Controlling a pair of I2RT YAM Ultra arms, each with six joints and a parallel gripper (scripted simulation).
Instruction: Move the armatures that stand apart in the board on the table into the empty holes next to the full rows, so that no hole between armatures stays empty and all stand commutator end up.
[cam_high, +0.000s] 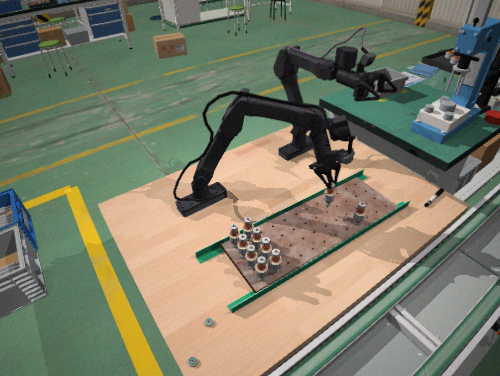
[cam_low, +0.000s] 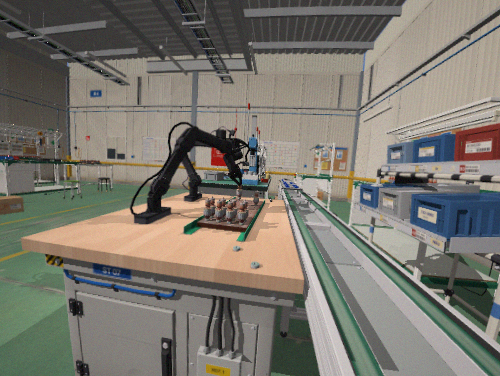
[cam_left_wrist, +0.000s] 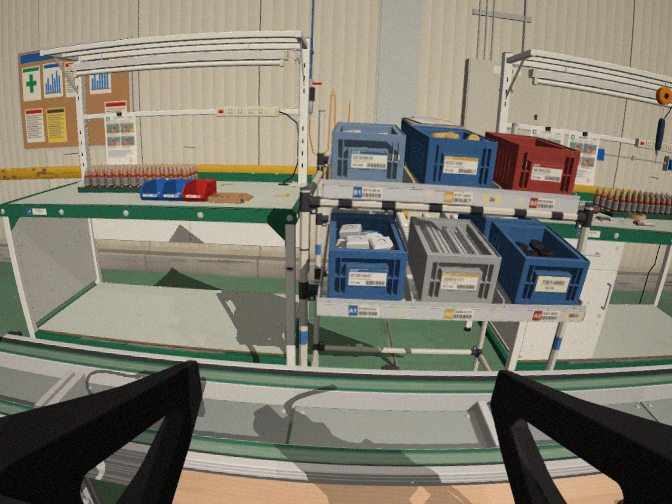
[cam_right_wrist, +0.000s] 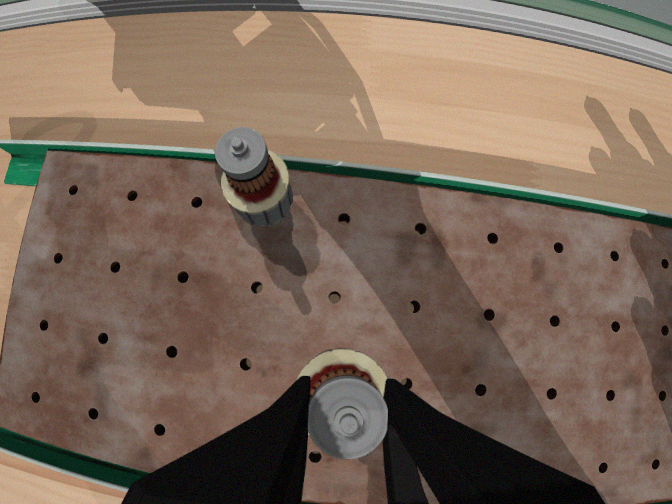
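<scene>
My right gripper is now 150 mm above the brown board, 70 mm to the left of it and 10 mm short of it. Also, from my right hand: black marker (410 mm to the left, 220 mm ahead, 150 mm below).
</scene>
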